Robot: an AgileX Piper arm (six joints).
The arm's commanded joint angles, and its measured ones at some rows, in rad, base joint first. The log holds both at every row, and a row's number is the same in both.
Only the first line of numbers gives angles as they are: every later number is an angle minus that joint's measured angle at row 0.
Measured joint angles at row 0:
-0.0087 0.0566 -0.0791 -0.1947 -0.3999 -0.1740
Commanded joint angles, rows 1 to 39:
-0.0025 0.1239 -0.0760 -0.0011 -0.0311 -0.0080
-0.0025 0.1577 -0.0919 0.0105 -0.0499 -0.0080
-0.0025 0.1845 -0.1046 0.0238 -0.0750 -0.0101
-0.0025 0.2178 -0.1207 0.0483 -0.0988 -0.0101
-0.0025 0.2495 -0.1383 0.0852 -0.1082 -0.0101
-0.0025 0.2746 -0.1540 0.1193 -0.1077 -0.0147
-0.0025 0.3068 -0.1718 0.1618 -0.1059 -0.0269
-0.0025 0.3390 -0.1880 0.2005 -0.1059 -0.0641
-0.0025 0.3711 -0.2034 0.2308 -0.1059 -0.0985
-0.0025 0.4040 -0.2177 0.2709 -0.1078 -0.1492
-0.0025 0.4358 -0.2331 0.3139 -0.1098 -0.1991
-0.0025 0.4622 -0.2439 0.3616 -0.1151 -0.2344
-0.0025 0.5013 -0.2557 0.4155 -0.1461 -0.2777
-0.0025 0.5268 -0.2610 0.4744 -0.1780 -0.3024
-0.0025 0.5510 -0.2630 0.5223 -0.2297 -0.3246
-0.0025 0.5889 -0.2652 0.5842 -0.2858 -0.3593
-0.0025 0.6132 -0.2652 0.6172 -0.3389 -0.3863
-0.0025 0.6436 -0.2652 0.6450 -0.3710 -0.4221
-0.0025 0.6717 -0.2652 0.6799 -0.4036 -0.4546
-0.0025 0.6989 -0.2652 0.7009 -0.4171 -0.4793
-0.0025 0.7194 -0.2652 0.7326 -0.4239 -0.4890
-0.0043 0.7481 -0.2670 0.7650 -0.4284 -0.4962
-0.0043 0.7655 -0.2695 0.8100 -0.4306 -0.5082
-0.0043 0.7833 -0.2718 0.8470 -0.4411 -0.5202
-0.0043 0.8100 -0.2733 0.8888 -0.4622 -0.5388
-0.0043 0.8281 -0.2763 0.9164 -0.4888 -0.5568
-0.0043 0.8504 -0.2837 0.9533 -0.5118 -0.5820
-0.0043 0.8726 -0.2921 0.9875 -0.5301 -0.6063
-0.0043 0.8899 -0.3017 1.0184 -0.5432 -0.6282
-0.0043 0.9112 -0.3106 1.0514 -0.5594 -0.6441
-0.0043 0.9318 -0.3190 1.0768 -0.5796 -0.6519
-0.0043 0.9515 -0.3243 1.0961 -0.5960 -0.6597
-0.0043 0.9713 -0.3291 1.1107 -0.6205 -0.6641
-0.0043 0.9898 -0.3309 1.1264 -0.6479 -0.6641
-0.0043 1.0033 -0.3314 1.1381 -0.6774 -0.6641
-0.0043 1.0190 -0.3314 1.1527 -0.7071 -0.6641
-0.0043 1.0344 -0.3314 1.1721 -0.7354 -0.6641
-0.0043 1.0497 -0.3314 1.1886 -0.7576 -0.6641
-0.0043 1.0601 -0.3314 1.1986 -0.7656 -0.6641
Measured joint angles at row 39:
0.0000 1.0203 -0.3241 1.1305 -0.6777 -0.6519
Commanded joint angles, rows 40 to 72:
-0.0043 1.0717 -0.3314 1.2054 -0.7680 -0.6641
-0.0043 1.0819 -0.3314 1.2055 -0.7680 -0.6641
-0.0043 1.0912 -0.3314 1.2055 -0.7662 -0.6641
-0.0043 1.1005 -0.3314 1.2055 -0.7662 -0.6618
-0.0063 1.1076 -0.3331 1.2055 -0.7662 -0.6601
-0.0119 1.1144 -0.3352 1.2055 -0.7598 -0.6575
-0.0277 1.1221 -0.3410 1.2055 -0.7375 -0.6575
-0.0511 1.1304 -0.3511 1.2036 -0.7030 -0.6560
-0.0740 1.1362 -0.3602 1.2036 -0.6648 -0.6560
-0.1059 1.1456 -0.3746 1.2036 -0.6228 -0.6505
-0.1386 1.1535 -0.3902 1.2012 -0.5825 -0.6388
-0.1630 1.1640 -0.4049 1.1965 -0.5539 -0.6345
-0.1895 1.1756 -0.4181 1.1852 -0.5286 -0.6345
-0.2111 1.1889 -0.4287 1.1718 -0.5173 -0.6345
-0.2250 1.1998 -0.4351 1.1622 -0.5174 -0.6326
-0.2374 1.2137 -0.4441 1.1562 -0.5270 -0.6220
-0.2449 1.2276 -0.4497 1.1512 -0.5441 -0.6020
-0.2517 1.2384 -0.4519 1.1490 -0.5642 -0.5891
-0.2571 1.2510 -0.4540 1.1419 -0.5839 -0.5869
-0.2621 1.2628 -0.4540 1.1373 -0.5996 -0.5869
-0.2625 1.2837 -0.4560 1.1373 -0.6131 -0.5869
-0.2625 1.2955 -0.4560 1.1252 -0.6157 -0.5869
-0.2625 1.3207 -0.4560 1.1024 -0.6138 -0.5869
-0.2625 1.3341 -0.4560 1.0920 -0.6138 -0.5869
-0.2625 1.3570 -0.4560 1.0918 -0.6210 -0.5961
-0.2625 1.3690 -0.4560 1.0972 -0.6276 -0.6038
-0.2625 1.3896 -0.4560 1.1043 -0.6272 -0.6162
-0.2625 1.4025 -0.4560 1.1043 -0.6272 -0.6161
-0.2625 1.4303 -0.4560 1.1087 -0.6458 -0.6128
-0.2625 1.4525 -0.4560 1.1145 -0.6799 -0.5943
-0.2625 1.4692 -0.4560 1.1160 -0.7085 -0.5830
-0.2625 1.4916 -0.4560 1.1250 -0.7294 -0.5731
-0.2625 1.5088 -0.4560 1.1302 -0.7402 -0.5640
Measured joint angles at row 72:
-0.2585 1.4653 -0.4498 1.1066 -0.6773 -0.5913
